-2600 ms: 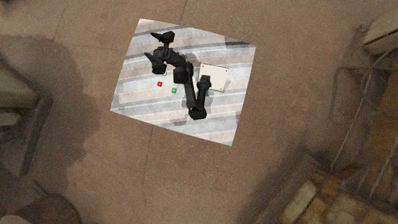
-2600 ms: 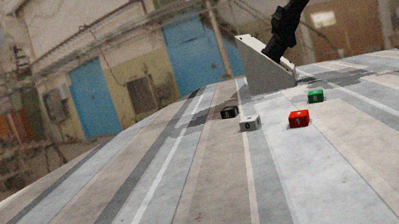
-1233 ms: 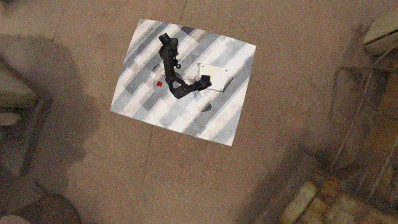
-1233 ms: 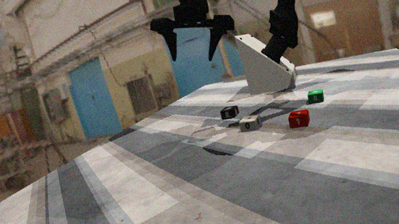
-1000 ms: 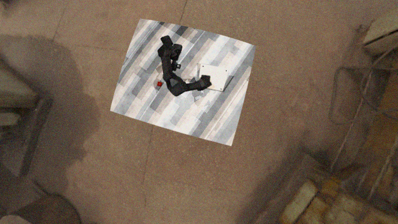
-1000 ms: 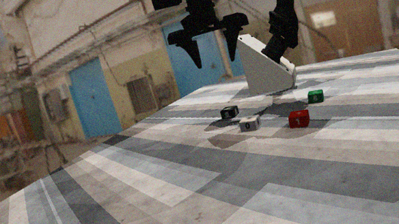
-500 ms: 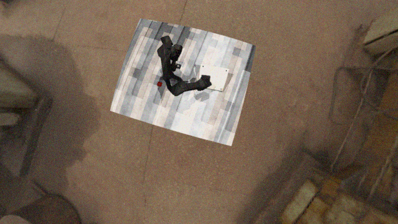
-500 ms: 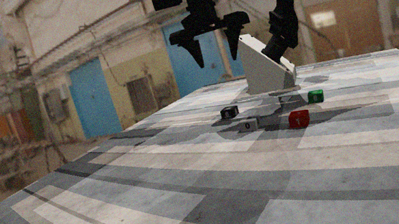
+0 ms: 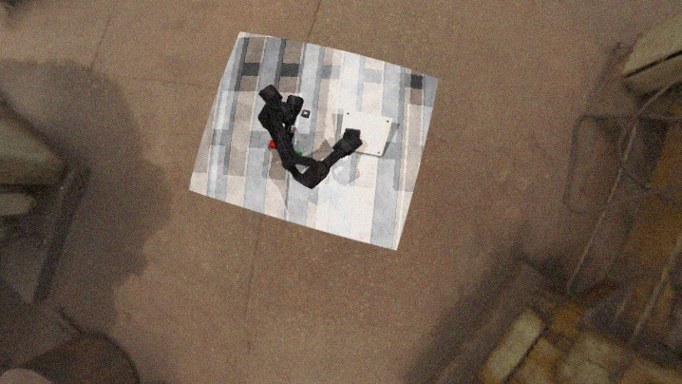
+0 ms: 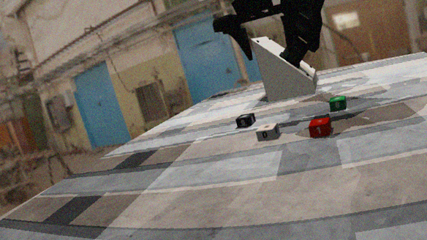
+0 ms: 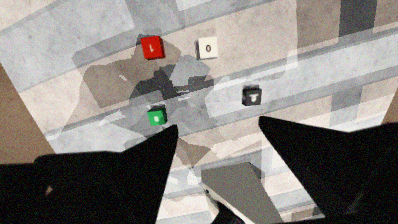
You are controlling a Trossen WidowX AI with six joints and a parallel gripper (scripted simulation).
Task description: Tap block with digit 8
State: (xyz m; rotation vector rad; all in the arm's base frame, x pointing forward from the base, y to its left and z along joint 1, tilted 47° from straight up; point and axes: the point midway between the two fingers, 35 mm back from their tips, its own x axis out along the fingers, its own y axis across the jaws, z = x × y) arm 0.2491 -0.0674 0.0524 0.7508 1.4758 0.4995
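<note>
My gripper tip is now 1 cm past the green block, 11 cm to the right of it and 12 cm above it. The rest, counted from my gripper tip: black block (2 cm behind, 9 cm to the right, 12 cm below); white block (9 cm ahead, 2 cm to the right, 12 cm below); red block (11 cm ahead, 7 cm to the left, 12 cm below).
</note>
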